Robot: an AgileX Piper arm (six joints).
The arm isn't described. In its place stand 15 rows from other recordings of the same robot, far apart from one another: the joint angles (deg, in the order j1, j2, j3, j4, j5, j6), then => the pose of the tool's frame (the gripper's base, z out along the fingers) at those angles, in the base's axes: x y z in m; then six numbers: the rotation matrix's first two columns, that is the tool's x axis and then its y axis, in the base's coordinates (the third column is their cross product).
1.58, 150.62, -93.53, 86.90, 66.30, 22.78 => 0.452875 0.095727 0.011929 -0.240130 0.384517 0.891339 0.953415 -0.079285 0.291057
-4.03, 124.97, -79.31, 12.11, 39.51, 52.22 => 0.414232 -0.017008 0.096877 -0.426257 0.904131 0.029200 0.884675 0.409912 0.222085
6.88, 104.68, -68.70, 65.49, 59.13, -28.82 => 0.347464 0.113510 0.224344 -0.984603 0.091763 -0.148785 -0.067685 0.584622 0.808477
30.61, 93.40, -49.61, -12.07, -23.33, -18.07 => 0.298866 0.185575 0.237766 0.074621 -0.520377 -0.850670 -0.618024 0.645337 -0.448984
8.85, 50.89, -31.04, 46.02, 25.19, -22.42 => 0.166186 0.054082 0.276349 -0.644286 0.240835 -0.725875 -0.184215 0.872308 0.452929
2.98, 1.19, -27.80, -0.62, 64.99, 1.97 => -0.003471 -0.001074 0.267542 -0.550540 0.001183 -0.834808 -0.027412 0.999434 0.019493
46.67, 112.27, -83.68, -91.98, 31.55, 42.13 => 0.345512 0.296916 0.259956 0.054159 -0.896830 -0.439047 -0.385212 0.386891 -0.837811
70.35, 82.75, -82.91, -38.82, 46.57, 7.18 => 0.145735 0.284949 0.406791 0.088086 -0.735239 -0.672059 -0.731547 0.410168 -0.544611
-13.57, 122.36, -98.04, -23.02, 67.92, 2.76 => 0.414408 -0.133949 0.194090 -0.990324 0.133584 -0.037589 0.138007 0.919671 -0.367639
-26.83, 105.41, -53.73, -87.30, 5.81, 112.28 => 0.318947 -0.171633 0.151463 -0.375357 0.660920 -0.649840 0.738360 0.637029 0.221403
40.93, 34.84, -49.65, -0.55, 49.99, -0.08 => 0.074031 0.063310 0.375926 -0.374903 -0.335111 -0.864377 -0.653173 0.757139 -0.010238
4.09, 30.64, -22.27, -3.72, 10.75, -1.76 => 0.116348 0.007215 0.285170 -0.236310 -0.111499 -0.965259 -0.082278 0.992123 -0.094459
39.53, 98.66, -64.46, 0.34, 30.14, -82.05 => 0.274948 0.227243 0.214932 0.535924 -0.840870 -0.075650 -0.748069 -0.431411 -0.504258
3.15, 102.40, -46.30, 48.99, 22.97, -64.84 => 0.305453 0.043648 0.129331 -0.817987 -0.344026 -0.461024 -0.446991 0.884599 0.132983
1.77, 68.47, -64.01, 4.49, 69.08, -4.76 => 0.215793 0.013326 0.339767 -0.925298 -0.083491 -0.369936 -0.108683 0.992929 0.047748
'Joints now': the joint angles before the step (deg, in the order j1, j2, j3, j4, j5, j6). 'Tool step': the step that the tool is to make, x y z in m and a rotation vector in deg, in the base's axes. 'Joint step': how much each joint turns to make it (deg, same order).
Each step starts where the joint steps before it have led.
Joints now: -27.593 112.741 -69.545 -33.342 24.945 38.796
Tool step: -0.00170 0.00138 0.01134 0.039 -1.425 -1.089
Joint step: 0.062 -1.718 0.001 0.913 0.664 0.373
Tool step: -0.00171 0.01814 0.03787 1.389 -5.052 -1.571
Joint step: 2.033 -5.945 -0.002 5.080 2.304 -0.195
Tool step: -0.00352 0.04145 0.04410 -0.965 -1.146 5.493
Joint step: 5.724 -7.482 0.003 3.486 5.637 -4.396
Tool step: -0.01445 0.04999 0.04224 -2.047 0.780 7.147
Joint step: 7.728 -7.931 0.000 0.827 7.954 -3.400
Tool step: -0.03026 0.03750 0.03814 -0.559 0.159 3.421
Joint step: 6.487 -8.240 0.092 0.330 8.785 -0.441
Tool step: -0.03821 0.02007 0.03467 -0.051 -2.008 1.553
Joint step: 4.112 -8.324 0.001 0.247 6.811 -0.083
